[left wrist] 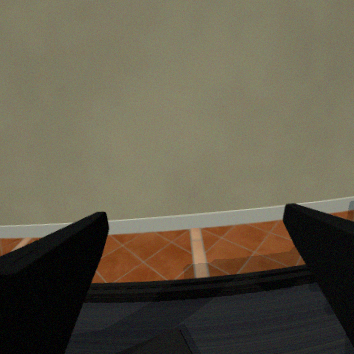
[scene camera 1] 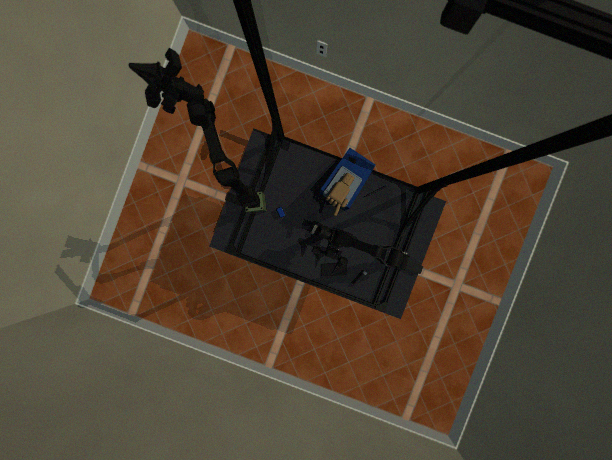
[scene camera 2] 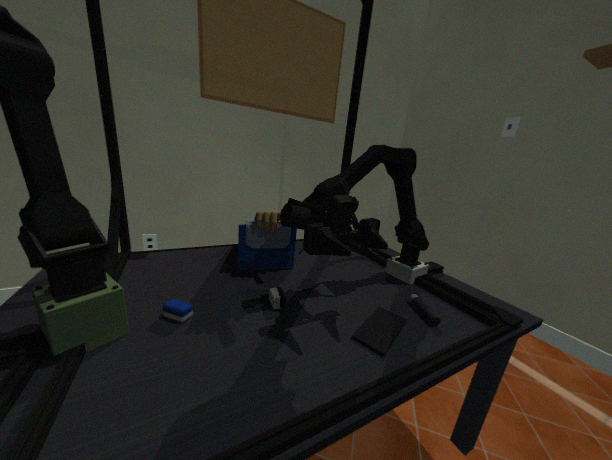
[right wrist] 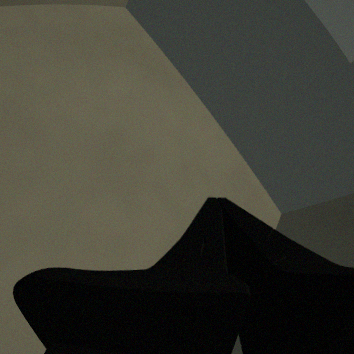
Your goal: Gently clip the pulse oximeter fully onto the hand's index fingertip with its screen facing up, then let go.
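Seen in the pictures: left gripper, fingertip midpoint: [left wrist: 196, 216] [scene camera 1: 323, 271] [scene camera 2: 369, 250]; right gripper, fingertip midpoint: [scene camera 1: 129, 64] [right wrist: 214, 205]; left arm's base, origin of the base link: [scene camera 2: 408, 261]; right arm's base, origin of the base link: [scene camera 1: 253, 201] [scene camera 2: 78, 288].
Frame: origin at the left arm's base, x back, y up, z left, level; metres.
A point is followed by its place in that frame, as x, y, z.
A small blue-and-white block [scene camera 1: 281, 212] {-0.705, -0.021, -0.104} [scene camera 2: 178, 309] {-0.710, -0.022, -0.085}, which looks like the pulse oximeter, lies blue side up on the table, apart from both grippers. The tan hand [scene camera 1: 343, 189] {-0.404, 0.123, -0.291} [scene camera 2: 267, 220] {-0.453, 0.127, -0.205} rests on a blue stand with a pale top; its index finger [scene camera 1: 337, 209] points out past the stand's front edge. In scene camera 2 my left arm hides much of that finger. My left gripper [scene camera 1: 329, 257] [scene camera 2: 368, 250] {-0.405, 0.153, 0.140} [left wrist: 196, 216] {-0.405, 0.153, 0.140} is open and empty above the table, in front of the stand. My right gripper [scene camera 1: 131, 65] {-1.128, 0.688, -0.374} [right wrist: 214, 205] {-1.128, 0.688, -0.374} is shut and empty, far outside the table at upper left.
A small white-and-black object [scene camera 2: 274, 298] {-0.508, -0.023, -0.033} stands between the block and my left gripper's side. A dark flat pad [scene camera 2: 380, 331] {-0.339, -0.045, 0.158} and a black cylinder [scene camera 2: 425, 311] {-0.184, -0.033, 0.174} lie at the right. The blue stand [scene camera 1: 359, 162] {-0.338, -0.008, -0.488} [scene camera 2: 266, 259] {-0.435, -0.015, -0.236} is at the back. Dark frame posts rise from the table [scene camera 2: 150, 400] {-0.768, -0.053, 0.082}.
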